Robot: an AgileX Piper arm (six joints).
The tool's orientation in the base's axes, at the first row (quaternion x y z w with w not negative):
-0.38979, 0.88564, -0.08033, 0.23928
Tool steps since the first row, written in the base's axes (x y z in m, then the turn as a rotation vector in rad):
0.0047, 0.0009, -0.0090, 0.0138, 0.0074, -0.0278
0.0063, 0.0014, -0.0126, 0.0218, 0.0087, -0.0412
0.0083, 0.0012, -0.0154, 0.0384, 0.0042, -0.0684
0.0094, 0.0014, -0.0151, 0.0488, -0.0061, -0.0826
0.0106, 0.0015, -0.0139, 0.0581, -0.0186, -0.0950
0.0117, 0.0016, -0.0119, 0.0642, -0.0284, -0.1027
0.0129, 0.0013, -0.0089, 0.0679, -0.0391, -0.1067
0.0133, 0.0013, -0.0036, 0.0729, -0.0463, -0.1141
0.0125, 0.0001, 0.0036, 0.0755, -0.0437, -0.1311
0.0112, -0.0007, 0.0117, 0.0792, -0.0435, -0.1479
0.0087, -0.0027, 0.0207, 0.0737, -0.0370, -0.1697
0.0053, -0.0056, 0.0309, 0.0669, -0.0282, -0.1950
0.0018, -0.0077, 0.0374, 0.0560, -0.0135, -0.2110
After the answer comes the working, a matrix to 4 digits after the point.
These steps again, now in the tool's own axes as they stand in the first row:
-0.0001, 0.0005, 0.0102, -0.0034, 0.0052, 0.0313
-0.0001, 0.0010, 0.0141, -0.0041, 0.0053, 0.0469
-0.0001, 0.0005, 0.0175, -0.0007, 0.0003, 0.0786
-0.0010, -0.0002, 0.0178, 0.0059, -0.0088, 0.0955
-0.0022, -0.0013, 0.0174, 0.0141, -0.0193, 0.1103
-0.0037, -0.0026, 0.0161, 0.0205, -0.0275, 0.1196
-0.0052, -0.0046, 0.0141, 0.0275, -0.0359, 0.1244
-0.0074, -0.0066, 0.0097, 0.0326, -0.0416, 0.1330
-0.0086, -0.0093, 0.0029, 0.0353, -0.0360, 0.1492
-0.0102, -0.0116, -0.0048, 0.0391, -0.0327, 0.1657
-0.0106, -0.0143, -0.0139, 0.0454, -0.0175, 0.1823
-0.0102, -0.0174, -0.0246, 0.0521, 0.0012, 0.2014
-0.0089, -0.0187, -0.0321, 0.0535, 0.0236, 0.2108

The tool's axes in the first row as the columns of a matrix, in the base's axes (rounded; the answer above uses it unrounded):
-0.5816, -0.6520, 0.4865
-0.7289, 0.6832, 0.0443
-0.3612, -0.3288, -0.8726

